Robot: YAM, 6 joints.
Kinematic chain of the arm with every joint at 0, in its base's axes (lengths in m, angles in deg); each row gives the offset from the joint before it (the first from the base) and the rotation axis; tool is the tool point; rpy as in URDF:
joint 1: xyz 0 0 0.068 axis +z
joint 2: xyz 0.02 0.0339 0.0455 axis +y
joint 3: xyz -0.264 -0.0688 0 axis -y
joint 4: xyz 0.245 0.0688 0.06 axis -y
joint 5: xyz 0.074 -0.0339 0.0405 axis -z
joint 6: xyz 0.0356 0 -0.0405 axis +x
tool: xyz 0 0 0 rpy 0 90 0
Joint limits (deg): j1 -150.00..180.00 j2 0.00..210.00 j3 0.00..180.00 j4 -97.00..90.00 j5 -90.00..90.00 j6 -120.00..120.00
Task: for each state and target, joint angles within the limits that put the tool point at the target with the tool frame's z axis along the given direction. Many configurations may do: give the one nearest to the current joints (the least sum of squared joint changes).
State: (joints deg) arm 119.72 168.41 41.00 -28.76 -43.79 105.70
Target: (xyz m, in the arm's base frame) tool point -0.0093 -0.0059 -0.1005 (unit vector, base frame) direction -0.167 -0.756 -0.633
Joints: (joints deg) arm 99.07 179.71 20.75 20.28 -16.51 105.70
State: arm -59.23 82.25 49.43 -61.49 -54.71 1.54
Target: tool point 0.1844 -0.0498 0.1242 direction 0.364 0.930 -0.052
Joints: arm -25.81 106.85 41.09 -80.27 -84.66 1.54
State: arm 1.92 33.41 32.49 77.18 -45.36 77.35
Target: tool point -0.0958 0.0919 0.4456 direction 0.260 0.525 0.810
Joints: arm -34.87 2.13 49.02 49.23 -35.42 77.35
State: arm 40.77 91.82 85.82 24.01 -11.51 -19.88
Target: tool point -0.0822 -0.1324 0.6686 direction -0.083 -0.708 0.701
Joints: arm 53.52 58.35 126.80 62.98 20.75 -19.88
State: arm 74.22 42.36 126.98 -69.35 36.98 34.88
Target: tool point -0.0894 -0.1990 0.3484 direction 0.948 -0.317 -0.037
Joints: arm 56.74 0.09 88.63 -96.80 75.08 34.88
